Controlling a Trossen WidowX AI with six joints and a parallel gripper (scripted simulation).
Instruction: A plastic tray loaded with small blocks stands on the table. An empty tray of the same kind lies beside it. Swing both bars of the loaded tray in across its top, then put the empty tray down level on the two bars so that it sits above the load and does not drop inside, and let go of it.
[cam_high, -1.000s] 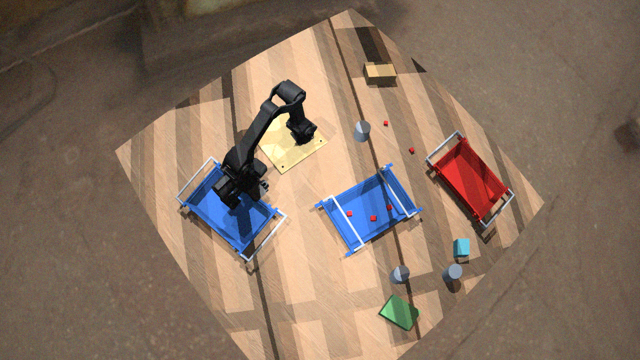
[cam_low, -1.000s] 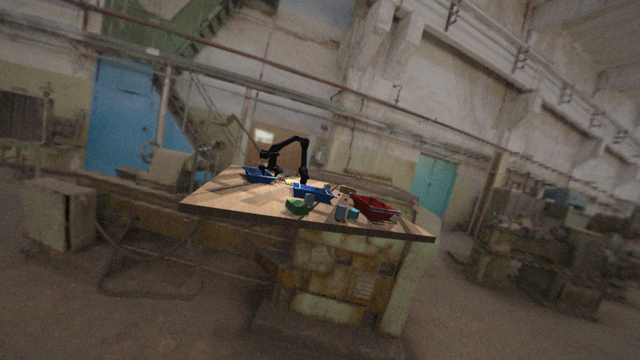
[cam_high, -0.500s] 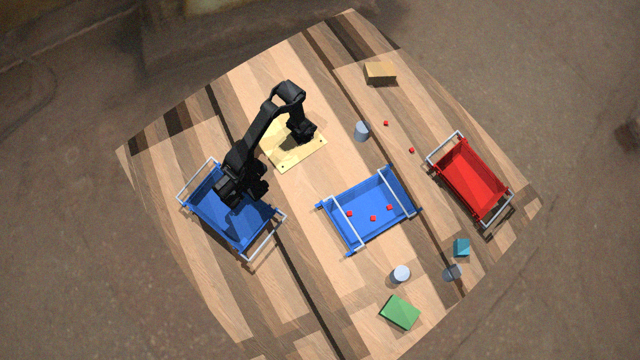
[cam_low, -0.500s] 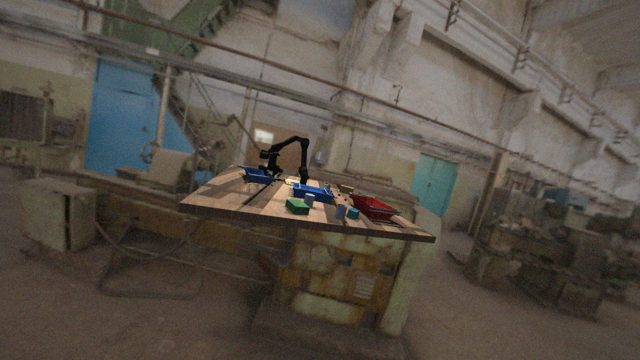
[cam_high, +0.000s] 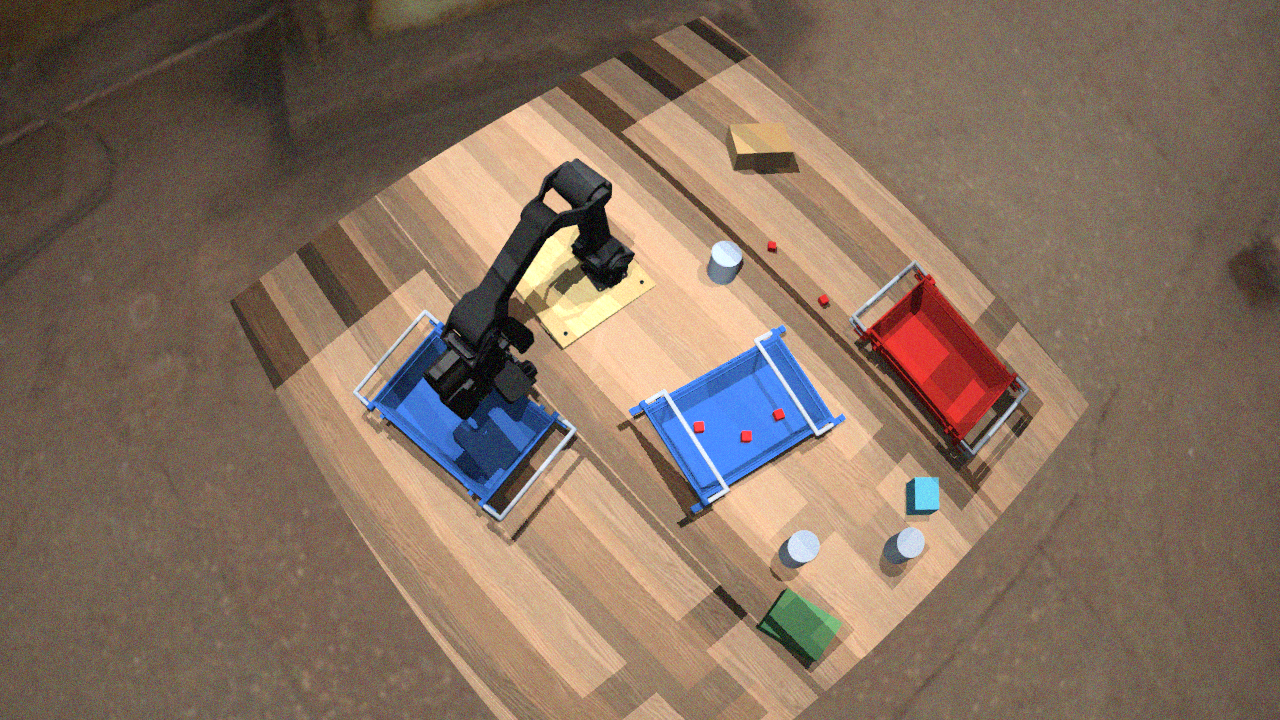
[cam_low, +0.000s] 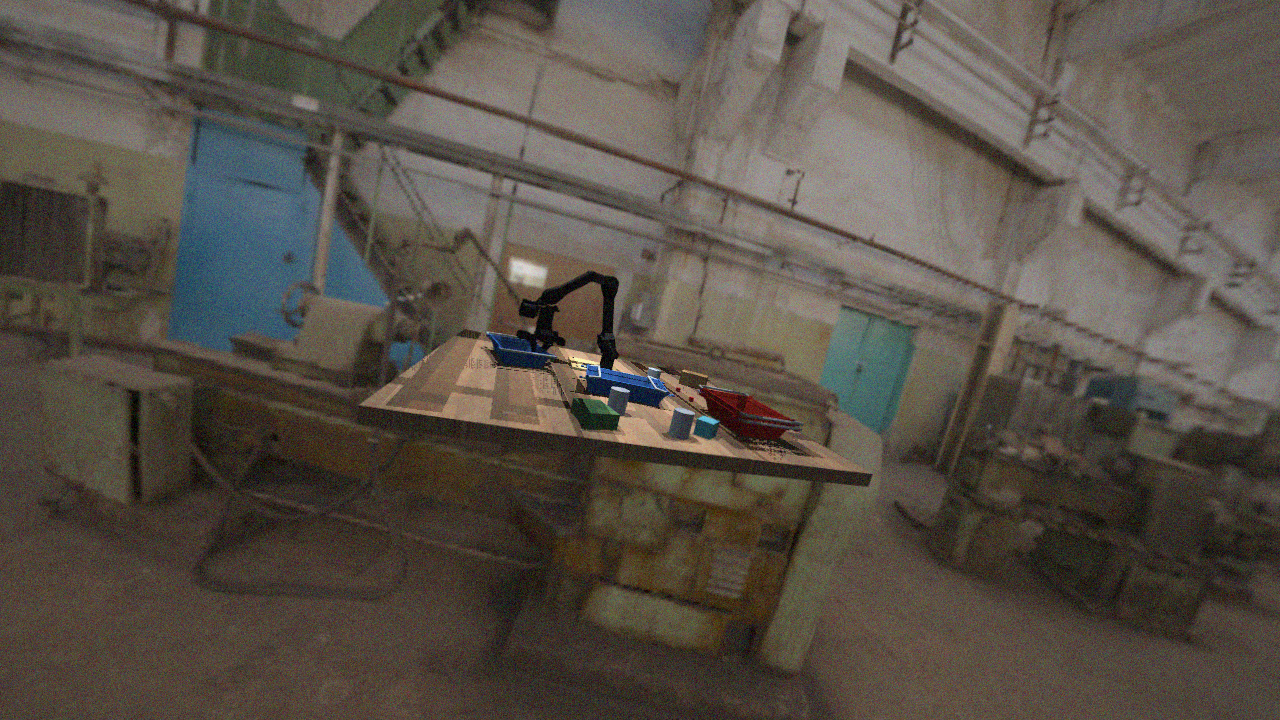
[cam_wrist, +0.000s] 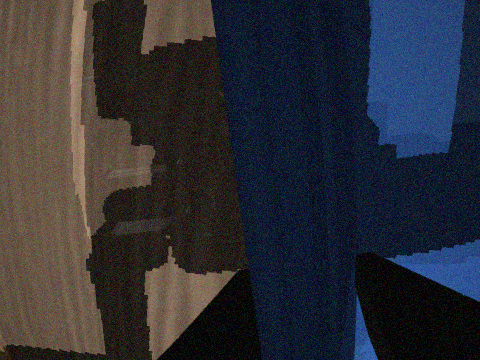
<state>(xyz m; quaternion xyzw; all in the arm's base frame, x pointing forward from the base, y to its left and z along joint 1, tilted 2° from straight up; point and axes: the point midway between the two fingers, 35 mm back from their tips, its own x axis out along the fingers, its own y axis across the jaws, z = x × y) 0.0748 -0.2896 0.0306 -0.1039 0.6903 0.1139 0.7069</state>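
Now: the blue tray 2 cm ahead of my gripper tip, 8 cm to the right of it and 3 cm above it. Also, from my gripper tip: cyan cube: 61 cm ahead, 51 cm to the left, 1 cm above; then green block: 65 cm ahead, 18 cm to the left, 1 cm above; then tan box: 14 cm behind, 72 cm to the left, 2 cm above.
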